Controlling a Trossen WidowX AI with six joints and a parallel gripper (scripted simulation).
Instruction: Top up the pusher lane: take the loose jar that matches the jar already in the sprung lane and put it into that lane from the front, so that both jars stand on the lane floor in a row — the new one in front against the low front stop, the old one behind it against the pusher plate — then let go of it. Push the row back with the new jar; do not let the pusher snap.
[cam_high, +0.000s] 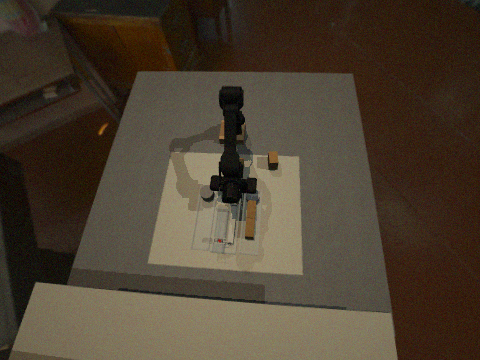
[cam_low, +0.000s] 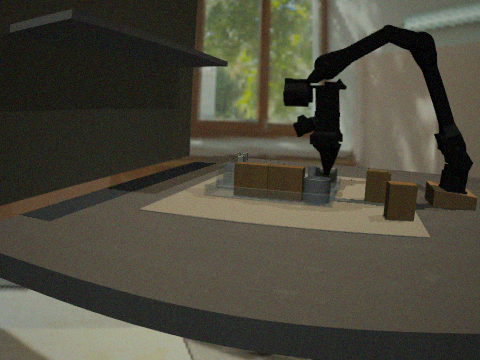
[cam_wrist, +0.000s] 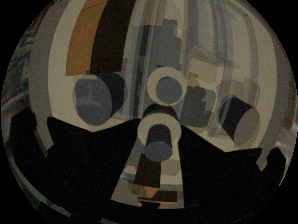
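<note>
Right now my gripper tip is 140 mm short of the clear lane rack, 50 mm to the left of it and 30 mm above it.
</note>
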